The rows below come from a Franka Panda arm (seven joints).
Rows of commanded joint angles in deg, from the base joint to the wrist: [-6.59, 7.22, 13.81, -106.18, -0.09, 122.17, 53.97]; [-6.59, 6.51, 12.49, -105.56, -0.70, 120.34, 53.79]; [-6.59, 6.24, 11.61, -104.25, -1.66, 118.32, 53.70]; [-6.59, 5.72, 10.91, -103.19, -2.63, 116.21, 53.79]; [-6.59, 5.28, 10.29, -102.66, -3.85, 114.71, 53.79]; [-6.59, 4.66, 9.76, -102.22, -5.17, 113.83, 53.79]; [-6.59, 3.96, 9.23, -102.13, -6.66, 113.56, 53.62]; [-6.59, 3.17, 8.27, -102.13, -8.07, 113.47, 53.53]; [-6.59, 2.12, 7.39, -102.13, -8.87, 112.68, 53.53]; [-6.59, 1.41, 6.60, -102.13, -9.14, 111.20, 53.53]
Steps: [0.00, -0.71, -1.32, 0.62, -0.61, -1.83, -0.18]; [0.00, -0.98, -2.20, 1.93, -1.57, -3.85, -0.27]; [0.00, -1.50, -2.90, 2.99, -2.54, -5.96, -0.18]; [0.00, -1.94, -3.52, 3.52, -3.76, -7.46, -0.18]; [0.00, -2.56, -4.05, 3.96, -5.08, -8.34, -0.18]; [0.00, -3.26, -4.58, 4.05, -6.57, -8.61, -0.35]; [0.00, -4.05, -5.54, 4.05, -7.98, -8.70, -0.44]; [0.00, -5.10, -6.42, 4.05, -8.78, -9.49, -0.44]; [0.00, -5.81, -7.21, 4.05, -9.05, -10.97, -0.44]
